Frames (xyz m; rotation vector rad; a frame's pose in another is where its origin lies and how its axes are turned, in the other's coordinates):
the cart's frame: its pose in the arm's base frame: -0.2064 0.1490 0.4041 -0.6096 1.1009 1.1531
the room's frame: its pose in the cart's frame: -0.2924 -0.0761 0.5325 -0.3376 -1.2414 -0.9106
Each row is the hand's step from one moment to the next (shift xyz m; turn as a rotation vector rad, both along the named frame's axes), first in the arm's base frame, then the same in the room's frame.
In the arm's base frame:
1: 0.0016 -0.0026 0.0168 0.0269 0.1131 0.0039
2: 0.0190 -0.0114 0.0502 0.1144 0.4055 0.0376
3: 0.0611 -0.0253 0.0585 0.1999 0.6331 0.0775
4: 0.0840 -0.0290 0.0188 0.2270 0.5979 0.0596
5: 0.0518 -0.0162 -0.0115 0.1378 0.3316 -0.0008
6: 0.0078 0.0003 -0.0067 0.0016 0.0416 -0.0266
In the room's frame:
1: 0.0037 -0.0111 0.0125 0.0941 0.0665 0.0162
2: 0.0189 -0.0425 0.0291 0.3560 0.2180 0.0684
3: 0.0419 -0.0769 0.0112 0.5758 0.3206 0.1114
4: 0.0457 -0.0706 -0.0342 0.5676 0.2913 0.0745
5: 0.0234 -0.0307 -0.0398 0.3147 0.1728 0.0072
6: 0.0041 -0.0002 -0.0095 0.0216 0.0425 -0.0130

